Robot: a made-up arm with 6 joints.
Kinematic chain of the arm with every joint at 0, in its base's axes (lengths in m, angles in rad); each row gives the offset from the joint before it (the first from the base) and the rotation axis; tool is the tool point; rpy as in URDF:
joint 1: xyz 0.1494 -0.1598 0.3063 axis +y
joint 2: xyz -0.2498 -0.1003 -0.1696 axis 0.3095 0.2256 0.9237
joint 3: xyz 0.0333 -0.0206 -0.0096 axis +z
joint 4: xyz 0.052 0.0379 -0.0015 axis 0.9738 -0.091 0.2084
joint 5: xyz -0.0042 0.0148 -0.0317 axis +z
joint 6: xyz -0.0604 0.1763 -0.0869 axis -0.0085 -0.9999 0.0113
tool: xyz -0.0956 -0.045 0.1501 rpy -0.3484 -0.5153 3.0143
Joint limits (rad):
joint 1: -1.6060..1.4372
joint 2: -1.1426..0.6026
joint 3: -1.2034..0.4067
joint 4: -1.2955..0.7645
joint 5: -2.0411..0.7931
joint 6: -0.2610..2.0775
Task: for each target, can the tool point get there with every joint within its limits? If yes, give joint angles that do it. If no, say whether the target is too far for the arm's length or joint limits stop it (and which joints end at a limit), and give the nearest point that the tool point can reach.
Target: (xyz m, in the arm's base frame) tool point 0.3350 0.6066 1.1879
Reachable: no: too far | nearest point 0.0126 0.0415 0.7188 | short by 0.802 m
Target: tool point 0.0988 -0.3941 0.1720
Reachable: yes | joints 1.0270 -0.7560 -0.9618 0.3408 -1.2292 0.8709
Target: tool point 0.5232 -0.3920 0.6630
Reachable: no: joint limits stop it (at a limit: joint 1, joint 3, joint 5) | nearest point 0.4562 -0.3480 0.4668 | short by 0.212 m
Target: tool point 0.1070 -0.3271 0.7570
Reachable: no: joint limits stop it (at a limit: joint 1, joint 2, joint 3, joint 4) | nearest point 0.0497 -0.2803 0.7210 | short by 0.082 m
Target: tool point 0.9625 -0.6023 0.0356
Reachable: no: too far | nearest point 0.6382 -0.4651 0.0815 | short by 0.355 m
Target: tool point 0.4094 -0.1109 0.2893
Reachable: yes | joints -1.2794 -0.5388 0.0481 0.0968 -1.5450 0.8568
